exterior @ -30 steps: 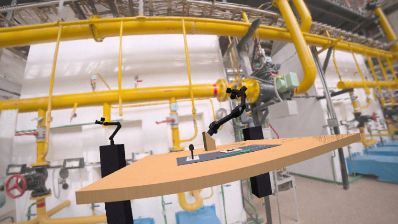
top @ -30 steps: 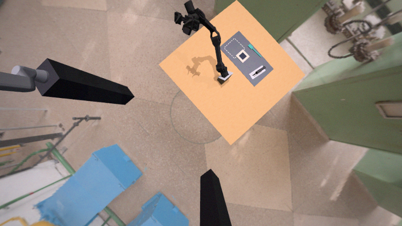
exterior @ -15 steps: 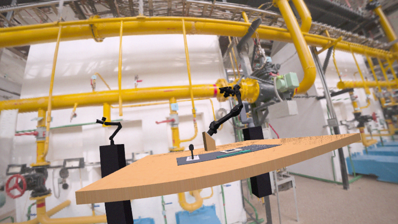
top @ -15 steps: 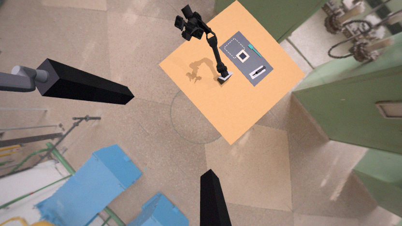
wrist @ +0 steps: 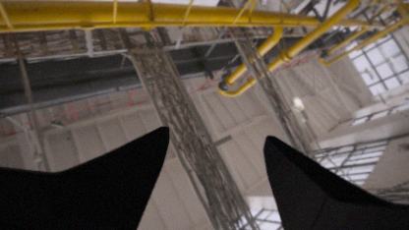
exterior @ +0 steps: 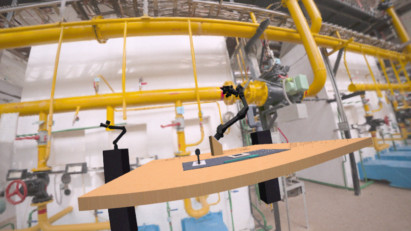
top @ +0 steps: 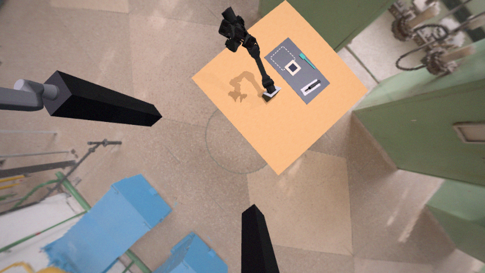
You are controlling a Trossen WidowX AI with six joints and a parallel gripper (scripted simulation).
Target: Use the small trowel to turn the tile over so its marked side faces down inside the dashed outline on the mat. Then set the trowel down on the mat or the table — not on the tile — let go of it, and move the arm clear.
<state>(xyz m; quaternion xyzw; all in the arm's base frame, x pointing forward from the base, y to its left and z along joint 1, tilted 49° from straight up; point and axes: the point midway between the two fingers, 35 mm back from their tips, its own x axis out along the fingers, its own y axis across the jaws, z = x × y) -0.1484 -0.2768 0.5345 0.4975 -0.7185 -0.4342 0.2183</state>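
The small trowel is 670 mm below my gripper tip, 560 mm ahead of it and 390 mm to the right of it. Also, from my gripper tip: grey mat 730 mm below, 590 mm ahead, 180 mm to the right; then teal trowel 730 mm ahead, 700 mm below, 150 mm to the right; then tile 700 mm below, 560 mm ahead, 130 mm to the right.
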